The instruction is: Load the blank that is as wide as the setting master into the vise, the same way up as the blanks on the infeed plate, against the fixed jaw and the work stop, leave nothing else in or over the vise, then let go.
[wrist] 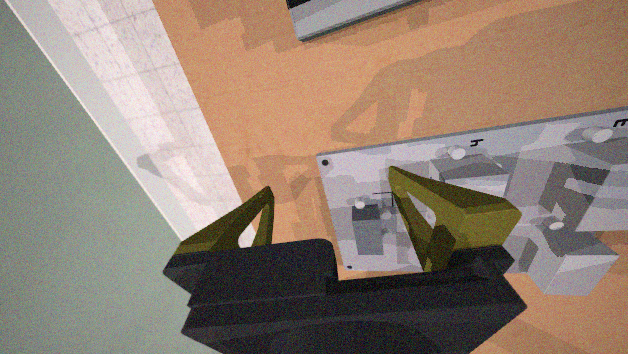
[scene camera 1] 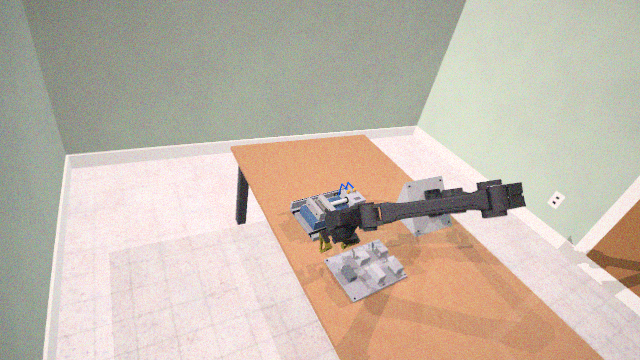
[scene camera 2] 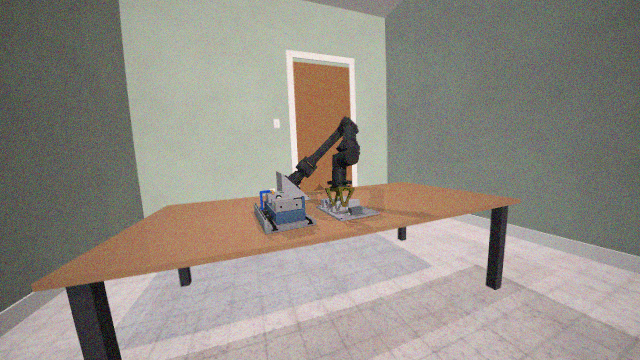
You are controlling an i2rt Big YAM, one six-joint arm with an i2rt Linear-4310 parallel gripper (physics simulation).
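Places are measured from the arm's base along level axes (x ahead, y left, z up), in metres.
Where they show: gripper, fingertip midpoint: [wrist: 328, 182] [scene camera 1: 331, 249] [scene camera 2: 338, 206]; arm's base, link origin: [scene camera 2: 291, 183].
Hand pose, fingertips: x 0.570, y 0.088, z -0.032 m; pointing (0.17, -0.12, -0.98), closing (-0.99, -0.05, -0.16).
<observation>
Each offset is from my fingertips to the centre of the thing. "pt": to the spot under its first point. Level surfaces: height alone.
The vise @(dx -0.120, dy -0.211, dz -0.007 m) [scene camera 1: 311, 220] [scene camera 2: 286, 216] has a blue body and grey jaws; a corner of its base @(pt dx -0.021, dy -0.104, dz -0.038 m) [wrist: 350, 21] shows in the wrist view. Whether something sits between the jaws is too small to tell. The infeed plate @(dx -0.118, dy +0.081, dz -0.052 m) [scene camera 1: 355, 293] [scene camera 2: 345, 216] [wrist: 350, 165] lies beside it and bears several grey blocks beside round pins. A small dark grey block @(dx -0.033, dy +0.090, dz -0.036 m) [scene camera 1: 348, 273] [scene camera 2: 356, 210] [wrist: 368, 239] stands at one end; a paler block [scene camera 1: 376, 274] [wrist: 575, 272] is larger. My gripper [scene camera 1: 334, 248] [scene camera 2: 341, 204] [wrist: 328, 182] is open and empty, above the plate's vise-side edge region.
A blue bent part @(pt dx -0.192, dy -0.249, dz +0.053 m) [scene camera 1: 346, 188] [scene camera 2: 261, 199] stands at the vise's far end. A grey plate [scene camera 1: 418, 222] with corner holes is by the arm's base. The wooden table's @(dz -0.056 m) [scene camera 1: 310, 165] long edge runs near the vise and the infeed plate.
</observation>
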